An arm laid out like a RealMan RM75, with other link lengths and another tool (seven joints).
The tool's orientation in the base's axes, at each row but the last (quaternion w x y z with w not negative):
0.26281 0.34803 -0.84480 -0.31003
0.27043 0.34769 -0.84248 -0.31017
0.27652 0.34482 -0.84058 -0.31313
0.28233 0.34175 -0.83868 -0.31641
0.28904 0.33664 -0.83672 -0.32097
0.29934 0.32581 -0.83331 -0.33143
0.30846 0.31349 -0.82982 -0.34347
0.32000 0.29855 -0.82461 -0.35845
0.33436 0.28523 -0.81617 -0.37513
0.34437 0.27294 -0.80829 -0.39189
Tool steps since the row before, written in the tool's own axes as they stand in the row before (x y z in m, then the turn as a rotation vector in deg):
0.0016 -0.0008 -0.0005 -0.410 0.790 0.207
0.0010 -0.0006 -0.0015 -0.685 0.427 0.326
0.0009 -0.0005 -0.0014 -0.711 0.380 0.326
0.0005 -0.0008 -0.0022 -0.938 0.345 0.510
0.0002 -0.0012 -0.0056 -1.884 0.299 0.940
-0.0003 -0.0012 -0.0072 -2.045 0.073 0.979
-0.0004 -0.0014 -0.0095 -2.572 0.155 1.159
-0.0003 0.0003 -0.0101 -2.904 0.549 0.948
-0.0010 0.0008 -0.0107 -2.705 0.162 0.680
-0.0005 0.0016 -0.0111 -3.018 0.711 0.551
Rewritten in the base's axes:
-0.0003 -0.0018 0.0001 -0.218 0.825 0.326
0.0006 -0.0016 0.0008 0.022 0.867 -0.077
0.0006 -0.0014 0.0008 0.057 0.860 -0.117
0.0015 -0.0016 0.0010 0.081 1.073 -0.318
0.0043 -0.0027 0.0027 0.371 1.903 -0.875
0.0057 -0.0030 0.0033 0.519 1.907 -1.112
0.0076 -0.0041 0.0043 0.686 2.408 -1.309
0.0076 -0.0037 0.0056 0.944 2.785 -0.992
0.0086 -0.0033 0.0056 1.109 2.315 -1.104
0.0086 -0.0037 0.0062 1.306 2.778 -0.701

